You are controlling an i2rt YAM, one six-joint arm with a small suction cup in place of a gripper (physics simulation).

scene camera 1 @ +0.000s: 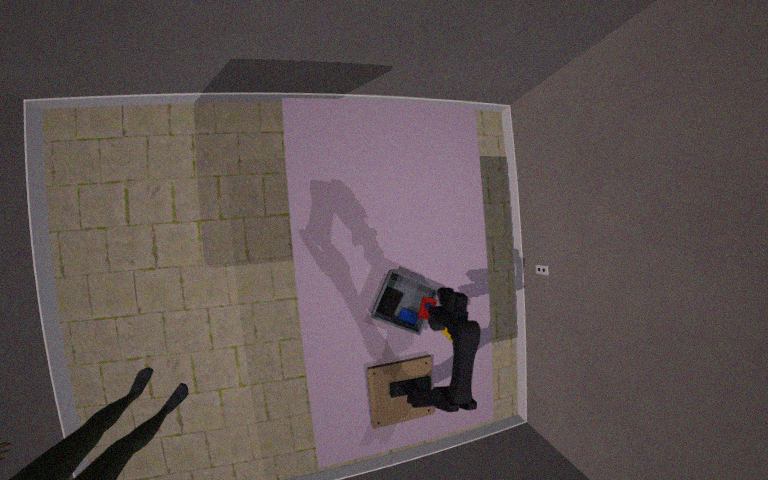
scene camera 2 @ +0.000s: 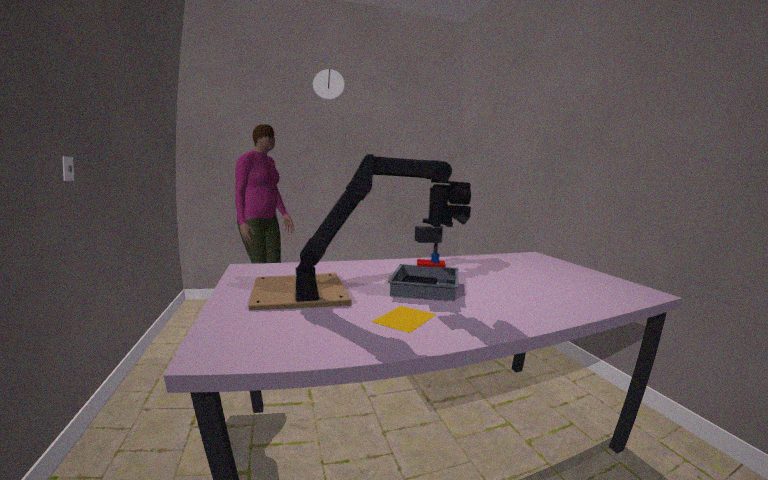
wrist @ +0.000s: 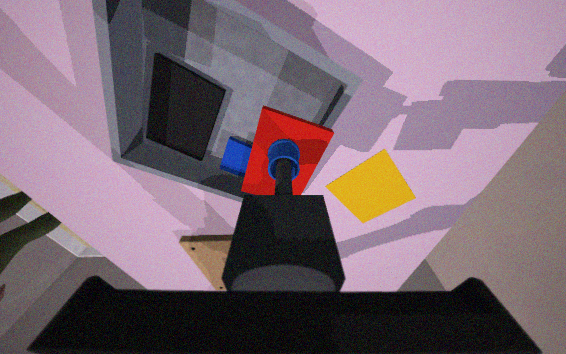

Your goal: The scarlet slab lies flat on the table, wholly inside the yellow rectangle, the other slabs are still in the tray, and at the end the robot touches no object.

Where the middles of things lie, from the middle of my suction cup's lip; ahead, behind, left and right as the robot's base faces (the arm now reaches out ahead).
Labels:
My suction cup is now 150 mm past the yellow rectangle [scene camera 2: 405,319], 170 mm to the left of it and 120 mm above it. The rest, counted from my suction cup: scarlet slab [wrist: 312,139]: 10 mm behind, 10 mm below; then blue slab [wrist: 236,156]: 80 mm behind, 60 mm to the left, 110 mm below; then grey tray [wrist: 257,63]: 80 mm to the left, 100 mm below.

